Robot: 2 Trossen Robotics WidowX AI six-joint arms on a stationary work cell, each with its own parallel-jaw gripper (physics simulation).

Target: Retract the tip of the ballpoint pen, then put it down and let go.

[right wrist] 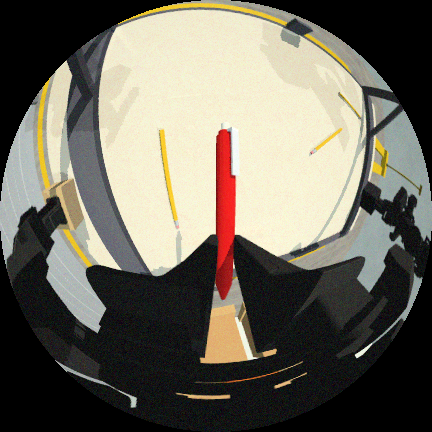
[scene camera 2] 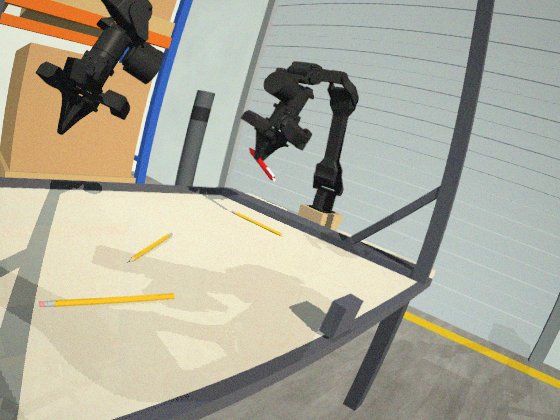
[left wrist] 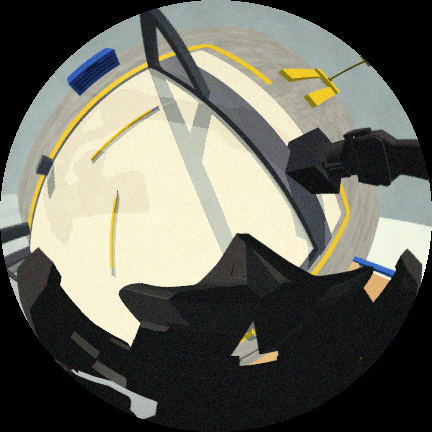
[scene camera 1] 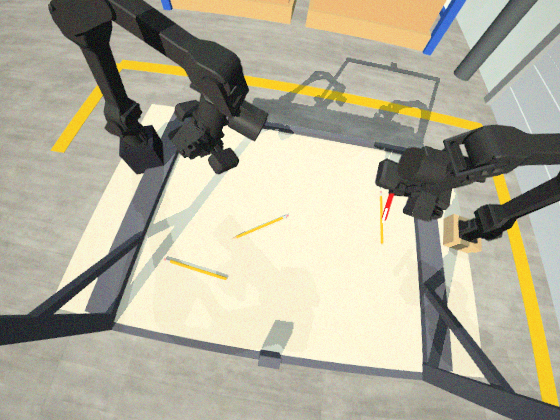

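Note:
Scene camera 2 gives me my left gripper (scene camera 2: pixel 59 133), which is shut and holds nothing, along with my right gripper (scene camera 2: pixel 257 160) and a grey block (scene camera 2: pixel 342 312). In scene camera 1 I see a dark frame (scene camera 1: pixel 109 288) and a tan block (scene camera 1: pixel 451 239), and both grippers show there too, the left gripper (scene camera 1: pixel 201 156) and the right gripper (scene camera 1: pixel 391 192). The right wrist view has a red ballpoint pen (right wrist: pixel 227 150), the tan block (right wrist: pixel 65 190), my right gripper (right wrist: pixel 224 240) and my left gripper (right wrist: pixel 383 200). My left gripper (left wrist: pixel 240 238) is visible in the left wrist view, but that left wrist view does not show the red ballpoint pen, hidden by my left gripper.

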